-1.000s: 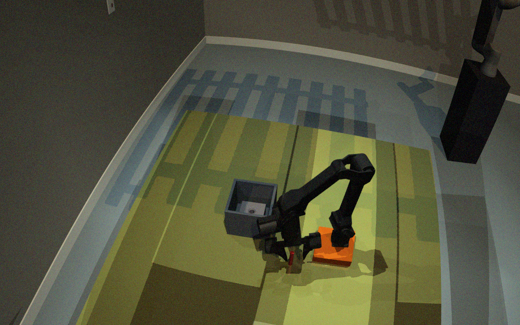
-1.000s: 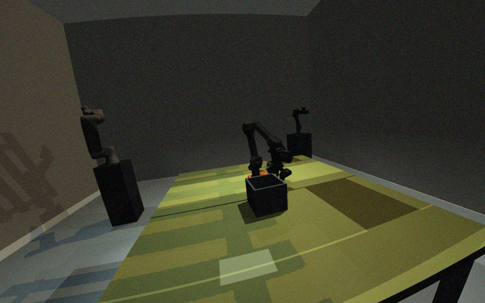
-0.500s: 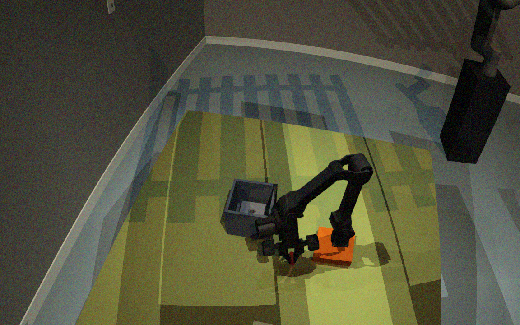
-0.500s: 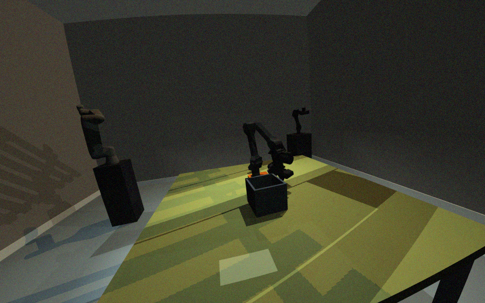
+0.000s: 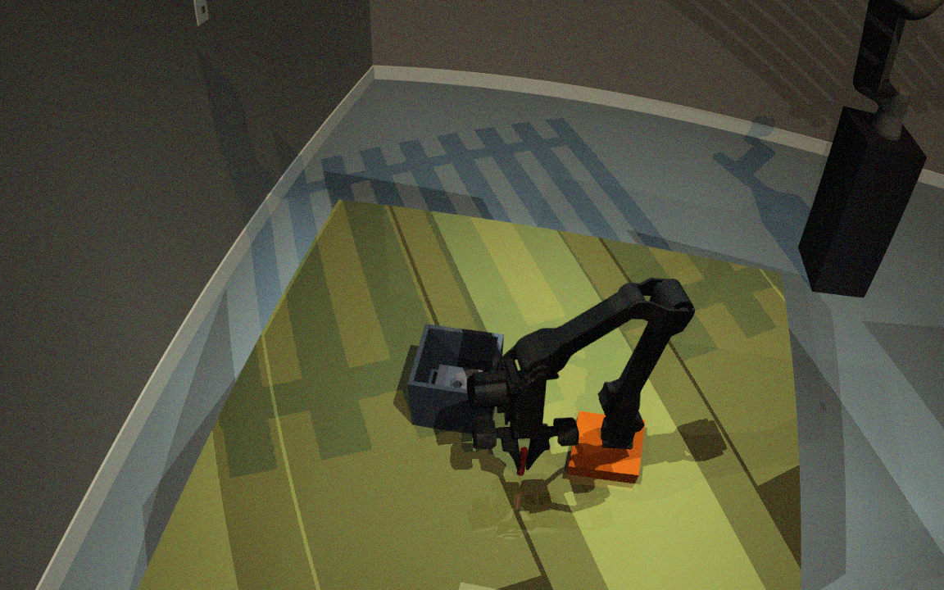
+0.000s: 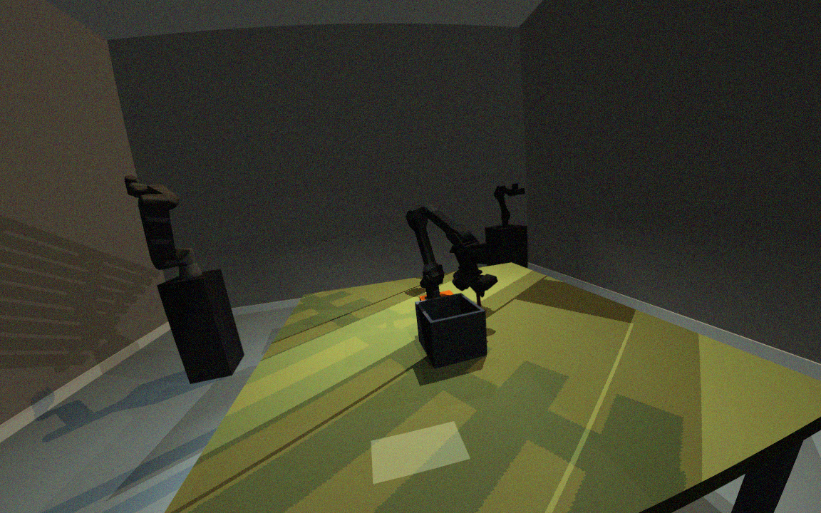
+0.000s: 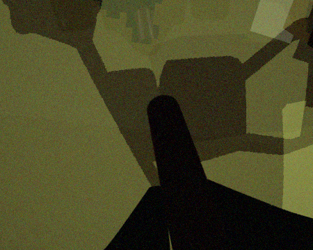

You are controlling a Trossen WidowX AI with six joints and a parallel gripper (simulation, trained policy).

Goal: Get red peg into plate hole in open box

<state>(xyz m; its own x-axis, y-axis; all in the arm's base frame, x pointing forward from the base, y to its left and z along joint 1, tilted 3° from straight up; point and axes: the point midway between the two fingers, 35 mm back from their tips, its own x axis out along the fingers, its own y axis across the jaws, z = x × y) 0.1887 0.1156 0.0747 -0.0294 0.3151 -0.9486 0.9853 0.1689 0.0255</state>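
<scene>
The pale plate lies 20 cm to the right of my gripper tip, 15 cm ahead of it and 3 cm below it. Also, from my gripper tip: red peg 1 cm to the right.
</scene>
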